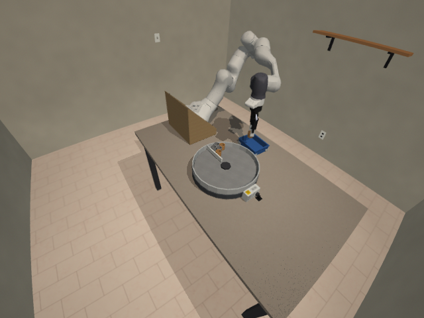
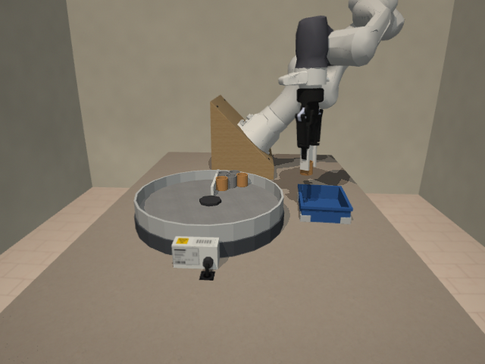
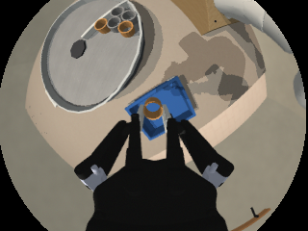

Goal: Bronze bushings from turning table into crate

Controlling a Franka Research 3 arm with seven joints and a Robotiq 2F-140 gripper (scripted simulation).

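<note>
Right now the blue crate is 60 mm to the left of my hand and 150 mm below it. Round my hand: grey turning table 50 mm ahead, 290 mm to the right, 120 mm below.
</note>
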